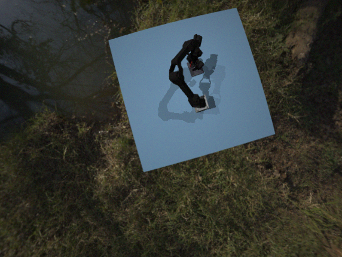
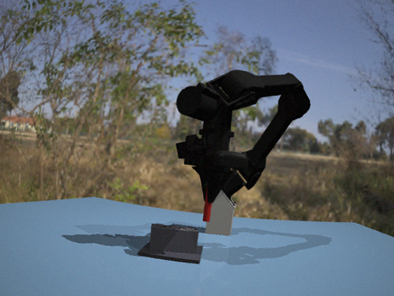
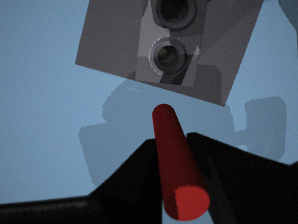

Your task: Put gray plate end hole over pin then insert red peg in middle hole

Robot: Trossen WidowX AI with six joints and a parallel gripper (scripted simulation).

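My gripper tip is 10 mm short of the gray plate, 60 mm to the left of it and 70 mm above it. From my gripper tip the other things lie so: dark base 10 mm ahead, 50 mm to the right, 110 mm below; red peg right at my gripper tip.
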